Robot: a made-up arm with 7 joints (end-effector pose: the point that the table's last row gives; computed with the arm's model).
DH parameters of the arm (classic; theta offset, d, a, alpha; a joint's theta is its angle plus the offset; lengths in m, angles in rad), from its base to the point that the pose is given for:
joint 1: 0 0.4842 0 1.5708
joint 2: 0 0.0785 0 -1.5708
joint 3: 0 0.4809 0.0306 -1.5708
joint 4: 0 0.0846 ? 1.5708
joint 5: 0 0.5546 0 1.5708
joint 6: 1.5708 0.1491 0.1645 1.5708
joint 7: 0 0.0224 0 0
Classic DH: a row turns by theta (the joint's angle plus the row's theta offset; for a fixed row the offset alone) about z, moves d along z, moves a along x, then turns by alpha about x.
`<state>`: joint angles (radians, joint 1 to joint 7).
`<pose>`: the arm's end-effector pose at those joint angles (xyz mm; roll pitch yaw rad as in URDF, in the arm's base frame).
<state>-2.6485 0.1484 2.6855 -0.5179 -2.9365 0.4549 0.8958</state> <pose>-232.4 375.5 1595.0 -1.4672 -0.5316 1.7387</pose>
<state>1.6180 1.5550 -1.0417 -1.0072 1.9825 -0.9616 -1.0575</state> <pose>-433.8 -878.3 498.2 0.6647 0.3805 2.4054</pose>
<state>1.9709 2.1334 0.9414 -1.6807 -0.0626 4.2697 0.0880</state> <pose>572.6 -126.3 32.8 0.8705 0.2397 -1.3559</pose>
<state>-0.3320 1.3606 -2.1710 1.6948 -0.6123 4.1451 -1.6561</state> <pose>-609.8 -222.5 223.7 -0.1603 -0.6358 -0.9541</pose>
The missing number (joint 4, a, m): -0.031
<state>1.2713 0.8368 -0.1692 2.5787 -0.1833 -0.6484 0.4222</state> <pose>297.9 225.6 644.3 2.6635 0.7034 0.5650</pose>
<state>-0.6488 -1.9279 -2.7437 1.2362 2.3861 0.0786 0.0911</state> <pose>326.6 -933.2 814.6 3.0056 -0.8704 -1.2990</pose>
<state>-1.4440 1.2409 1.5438 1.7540 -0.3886 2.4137 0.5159</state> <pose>353.7 611.4 696.9 1.6470 -0.5005 2.3223</pose>
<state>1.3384 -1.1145 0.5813 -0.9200 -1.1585 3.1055 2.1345</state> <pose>326.0 293.8 1054.6 0.9727 -0.3739 -0.7975</pose>
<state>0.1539 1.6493 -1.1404 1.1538 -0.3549 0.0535 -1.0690</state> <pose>-733.4 -826.0 639.1 -2.0410 -1.4137 -1.5164</pose>
